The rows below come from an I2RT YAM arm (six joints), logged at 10 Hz.
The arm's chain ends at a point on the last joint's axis. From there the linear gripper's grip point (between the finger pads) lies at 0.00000 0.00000 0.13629 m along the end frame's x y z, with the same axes.
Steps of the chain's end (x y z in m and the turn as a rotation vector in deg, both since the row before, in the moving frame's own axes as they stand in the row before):
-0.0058, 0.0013, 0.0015, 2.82, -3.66, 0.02
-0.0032, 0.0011, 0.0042, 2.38, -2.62, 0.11
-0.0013, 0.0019, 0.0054, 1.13, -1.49, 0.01
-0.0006, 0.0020, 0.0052, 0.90, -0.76, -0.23
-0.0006, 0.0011, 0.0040, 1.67, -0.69, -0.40
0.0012, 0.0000, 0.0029, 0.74, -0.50, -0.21
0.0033, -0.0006, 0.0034, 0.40, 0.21, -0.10
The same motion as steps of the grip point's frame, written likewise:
-0.0145, -0.0054, 0.0011, 2.82, -3.66, 0.02
-0.0094, -0.0046, 0.0039, 2.38, -2.62, 0.11
-0.0048, -0.0008, 0.0053, 1.13, -1.49, 0.01
-0.0024, -0.0001, 0.0052, 0.90, -0.76, -0.23
-0.0023, -0.0029, 0.0039, 1.67, -0.69, -0.40
0.0000, -0.0018, 0.0029, 0.74, -0.50, -0.21
0.0038, -0.0016, 0.0034, 0.40, 0.21, -0.10

